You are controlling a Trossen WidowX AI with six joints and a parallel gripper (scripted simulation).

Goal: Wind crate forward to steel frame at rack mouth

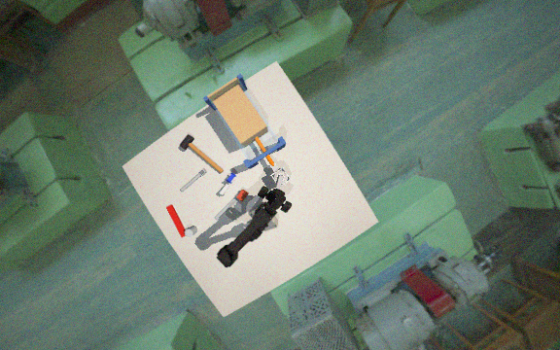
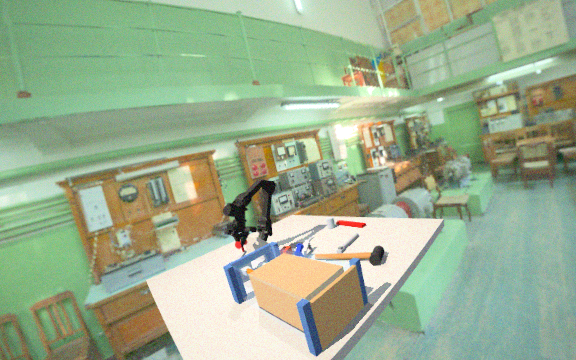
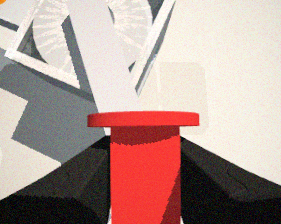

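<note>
Right now my gripper tip is 220 mm short of the blue steel frame, 70 mm to the left of it and 30 mm above it. The rest, counted from my gripper tip: blue knob: 230 mm ahead, 200 mm to the left, 90 mm below; red knob: 20 mm to the left, 10 mm behind; winch: 100 mm below, 70 mm to the right, 40 mm ahead.
</note>
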